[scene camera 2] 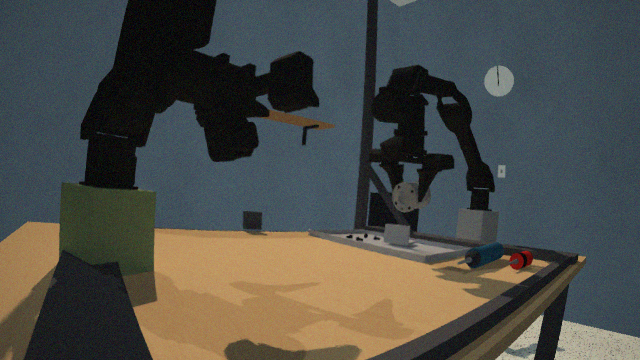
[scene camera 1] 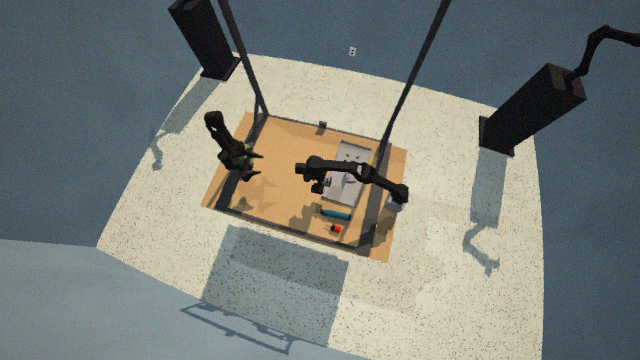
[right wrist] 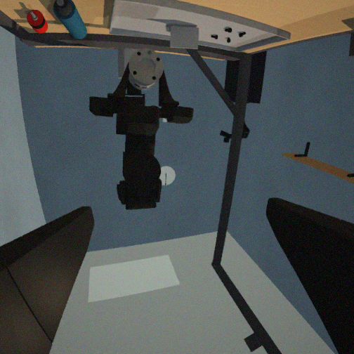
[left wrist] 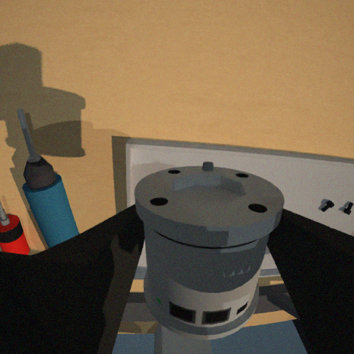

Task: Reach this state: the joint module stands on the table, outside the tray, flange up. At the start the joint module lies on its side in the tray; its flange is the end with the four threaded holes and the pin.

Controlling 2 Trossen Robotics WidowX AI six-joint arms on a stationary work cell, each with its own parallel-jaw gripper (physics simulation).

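Frame: origin at the left arm's base, x left, y down, z back, level; metres.
Seen in the pictures: left gripper, between the fingertips: (scene camera 2: 408,199) (scene camera 1: 323,181); right gripper, between the fingertips: (scene camera 2: 291,108) (scene camera 1: 262,164); left arm's base, origin of its link: (scene camera 1: 398,198); right arm's base, origin of its link: (scene camera 2: 108,187) (scene camera 1: 240,152).
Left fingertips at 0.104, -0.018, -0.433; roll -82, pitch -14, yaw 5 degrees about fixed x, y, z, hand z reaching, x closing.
Pixels of each thing's top centre, then the offset from my left fingertips to it, as dx, dy, dz. "*": a spot on its surface instead.
- grey-white joint module, a spot on its surface: (scene camera 2: 407,196) * +0.008, -0.006, -0.010
- tray, a spot on its surface: (scene camera 2: 440,254) * +0.046, +0.114, +0.074
- blue screwdriver, a spot on its surface: (scene camera 2: 485,255) * +0.154, +0.101, +0.093
- red tool, centre of its top: (scene camera 2: 519,252) (scene camera 1: 332,227) +0.199, +0.094, +0.161
The grey-white joint module (scene camera 2: 407,196) (left wrist: 207,237) (right wrist: 146,69) is held clear above the tray (scene camera 2: 440,254) (left wrist: 300,170) (right wrist: 135,22). Its axis looks about level: the flange, with four holes and a pin, faces sideways toward scene camera 2 and the right arm. My left gripper (scene camera 2: 412,194) (left wrist: 203,211) (right wrist: 145,64) is shut on the module, one finger on each side just behind the flange. My right gripper (scene camera 1: 260,165) (right wrist: 181,210) is wide open and empty, high at the left end of the table. In scene camera 1 the left arm largely hides the module.
A grey bracket (scene camera 2: 397,234) (right wrist: 185,36) stands in the tray, with small black screws (scene camera 2: 360,237) (left wrist: 326,205). A blue screwdriver (scene camera 1: 336,215) (scene camera 2: 485,255) (left wrist: 52,212) and a red tool (scene camera 1: 337,228) (scene camera 2: 521,260) (left wrist: 15,237) lie beside the tray. Dark rails edge the table.
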